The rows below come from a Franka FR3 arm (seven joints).
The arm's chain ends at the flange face. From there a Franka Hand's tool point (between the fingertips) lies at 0.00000 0.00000 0.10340 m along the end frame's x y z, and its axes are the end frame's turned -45 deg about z.
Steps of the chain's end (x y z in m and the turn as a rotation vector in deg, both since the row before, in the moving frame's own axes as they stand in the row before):
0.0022, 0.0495, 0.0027, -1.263, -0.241, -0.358
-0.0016, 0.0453, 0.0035, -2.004, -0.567, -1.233
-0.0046, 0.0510, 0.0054, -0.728, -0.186, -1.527
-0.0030, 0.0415, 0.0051, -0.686, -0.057, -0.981
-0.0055, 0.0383, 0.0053, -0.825, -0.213, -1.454
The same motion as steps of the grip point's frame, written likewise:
-0.0354, 0.0379, 0.0027, -0.723, -1.063, -0.358
-0.0364, 0.0328, 0.0034, -1.016, -1.818, -1.233
-0.0405, 0.0335, 0.0054, -0.383, -0.646, -1.527
-0.0324, 0.0280, 0.0051, -0.445, -0.525, -0.981
-0.0323, 0.0240, 0.0053, -0.433, -0.734, -1.454

